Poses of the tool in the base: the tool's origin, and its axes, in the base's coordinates. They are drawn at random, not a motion.
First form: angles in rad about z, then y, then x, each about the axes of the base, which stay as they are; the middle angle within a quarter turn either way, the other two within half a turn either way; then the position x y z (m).
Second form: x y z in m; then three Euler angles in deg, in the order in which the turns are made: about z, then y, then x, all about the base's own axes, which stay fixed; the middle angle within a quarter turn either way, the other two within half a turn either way. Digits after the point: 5 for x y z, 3 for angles.
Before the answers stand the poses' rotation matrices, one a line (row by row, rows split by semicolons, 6 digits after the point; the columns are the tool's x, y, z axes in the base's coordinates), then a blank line. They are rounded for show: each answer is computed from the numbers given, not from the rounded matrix.
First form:
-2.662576 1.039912 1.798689 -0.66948 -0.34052 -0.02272
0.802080 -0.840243 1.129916 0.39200 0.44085 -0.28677
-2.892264 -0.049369 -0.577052 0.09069 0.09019 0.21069
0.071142 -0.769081 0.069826 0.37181 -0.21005 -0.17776
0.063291 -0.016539 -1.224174 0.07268 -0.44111 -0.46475
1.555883 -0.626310 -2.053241 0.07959 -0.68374 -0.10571
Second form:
-0.449312 0.233355 0.862360; -0.641382 0.587688 -0.493206; -0.621890 -0.774705 -0.114385
0.463903 -0.479645 -0.744805; -0.161545 0.780847 -0.603474; 0.871032 0.400273 0.284753
-0.967898 0.246453 -0.049349; -0.232888 -0.805517 0.544891; 0.094538 0.538891 0.837053
0.716733 -0.051076 -0.695475; 0.022509 0.998489 -0.050133; 0.696985 0.020277 0.716799
0.997861 -0.063240 -0.016538; 0.037011 0.338059 0.940397; -0.053880 -0.938998 0.339677
0.012082 -0.810106 -0.586159; -0.456151 -0.526118 0.717723; -0.889820 0.258705 -0.375887

-0.66948 -0.34052 -0.02272 -152.554 59.583 103.057
0.39200 0.44085 -0.28677 45.956 -48.142 64.739
0.09069 0.09019 0.21069 -165.715 -2.829 -33.063
0.37181 -0.21005 -0.17776 4.076 -44.065 4.001
0.07268 -0.44111 -0.46475 3.626 -0.948 -70.140
0.07959 -0.68374 -0.10571 89.146 -35.885 -117.642

